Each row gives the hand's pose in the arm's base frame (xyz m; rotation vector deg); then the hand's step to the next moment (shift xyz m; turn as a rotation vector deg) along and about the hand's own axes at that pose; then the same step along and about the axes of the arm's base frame.
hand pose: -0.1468 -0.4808 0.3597 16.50 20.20 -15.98
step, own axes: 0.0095 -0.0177 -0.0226 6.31 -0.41 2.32
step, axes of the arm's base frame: -0.0037 -0.0111 -0.0279 6.25 -2.49 -0.38
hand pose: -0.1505 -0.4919 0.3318 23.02 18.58 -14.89
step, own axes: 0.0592 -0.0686 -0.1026 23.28 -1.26 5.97
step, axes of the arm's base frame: 0.0068 -0.0286 -0.1337 22.46 -7.88 -3.55
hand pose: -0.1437 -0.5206 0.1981 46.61 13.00 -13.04
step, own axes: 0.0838 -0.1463 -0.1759 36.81 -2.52 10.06
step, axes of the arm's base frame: 0.0181 0.0230 -0.2419 35.44 -13.26 -5.56
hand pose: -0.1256 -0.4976 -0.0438 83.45 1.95 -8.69
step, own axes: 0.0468 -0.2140 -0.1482 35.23 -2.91 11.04
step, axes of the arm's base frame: 0.0301 0.1202 -0.2336 33.75 -14.15 -5.65
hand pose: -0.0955 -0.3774 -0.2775 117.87 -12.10 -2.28
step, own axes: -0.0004 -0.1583 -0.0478 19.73 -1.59 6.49
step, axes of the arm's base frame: 0.0263 0.1148 -0.1160 18.86 -8.21 -3.28
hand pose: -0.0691 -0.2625 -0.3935 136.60 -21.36 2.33
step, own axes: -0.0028 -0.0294 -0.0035 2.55 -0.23 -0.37
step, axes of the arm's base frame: 0.0057 0.0238 -0.0170 2.53 -0.24 0.46
